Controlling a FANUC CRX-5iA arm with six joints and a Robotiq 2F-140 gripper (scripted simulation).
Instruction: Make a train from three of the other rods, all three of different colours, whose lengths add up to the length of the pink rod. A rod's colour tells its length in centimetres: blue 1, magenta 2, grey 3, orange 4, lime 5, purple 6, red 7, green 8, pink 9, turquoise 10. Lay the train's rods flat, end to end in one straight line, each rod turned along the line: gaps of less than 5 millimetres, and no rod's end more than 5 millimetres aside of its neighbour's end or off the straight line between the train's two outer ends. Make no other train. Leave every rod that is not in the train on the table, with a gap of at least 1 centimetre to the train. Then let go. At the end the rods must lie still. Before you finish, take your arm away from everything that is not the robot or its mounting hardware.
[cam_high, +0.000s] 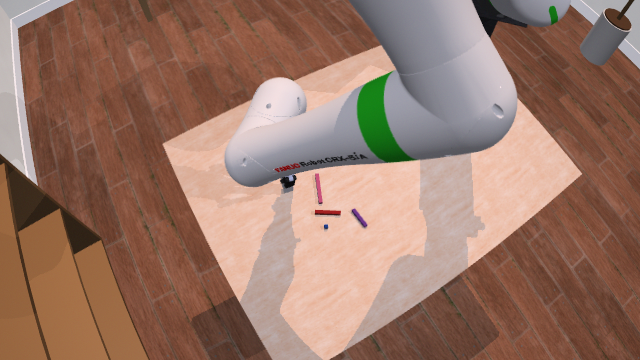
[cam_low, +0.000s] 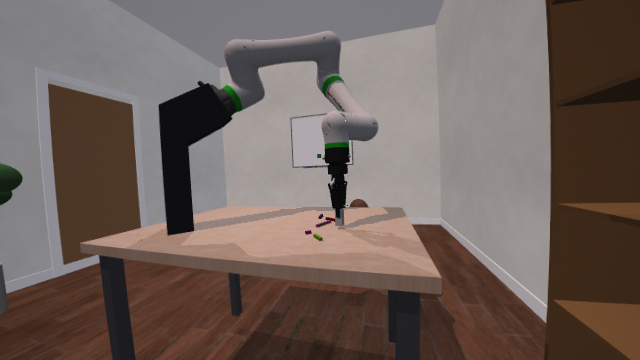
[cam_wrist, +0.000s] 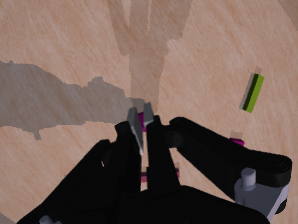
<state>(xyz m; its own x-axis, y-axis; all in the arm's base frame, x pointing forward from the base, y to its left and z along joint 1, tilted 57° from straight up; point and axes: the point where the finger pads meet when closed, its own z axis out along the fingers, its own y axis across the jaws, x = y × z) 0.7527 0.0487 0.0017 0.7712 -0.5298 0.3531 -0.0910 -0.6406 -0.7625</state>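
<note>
My gripper is now 50 mm past the blue rod, 140 mm to the right of it and 40 mm above it. The rest, counted from my hand: red rod 70 mm behind, 110 mm to the left, 40 mm below; then lime rod 30 mm behind, 140 mm to the right, 40 mm below; then pink rod 80 mm behind, 30 mm to the left, 40 mm below.
</note>
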